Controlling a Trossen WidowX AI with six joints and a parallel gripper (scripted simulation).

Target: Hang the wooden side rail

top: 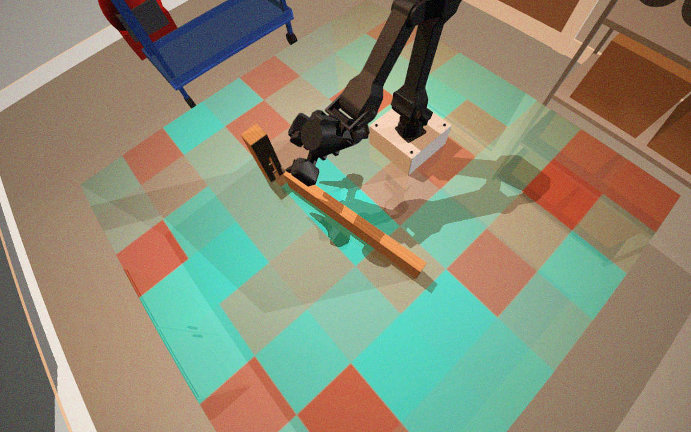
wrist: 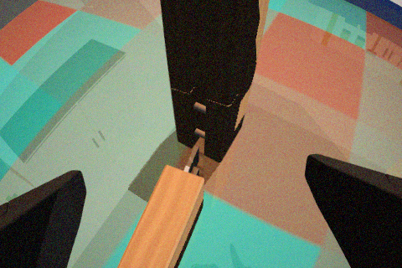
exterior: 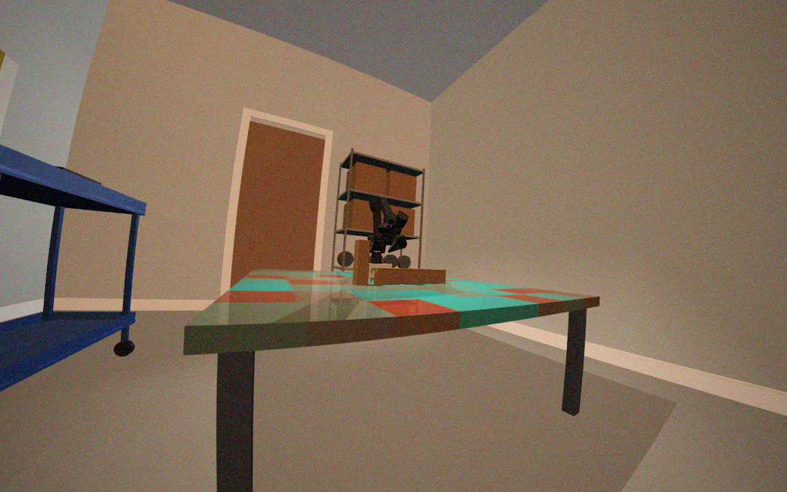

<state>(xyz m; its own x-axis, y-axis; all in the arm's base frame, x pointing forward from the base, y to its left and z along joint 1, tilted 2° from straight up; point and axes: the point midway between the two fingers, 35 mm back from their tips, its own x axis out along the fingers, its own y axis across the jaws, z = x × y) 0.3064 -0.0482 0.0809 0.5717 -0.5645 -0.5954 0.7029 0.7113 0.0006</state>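
The headboard post is 6 cm ahead of my gripper tip, 8 cm to the right of it and 6 cm below it.
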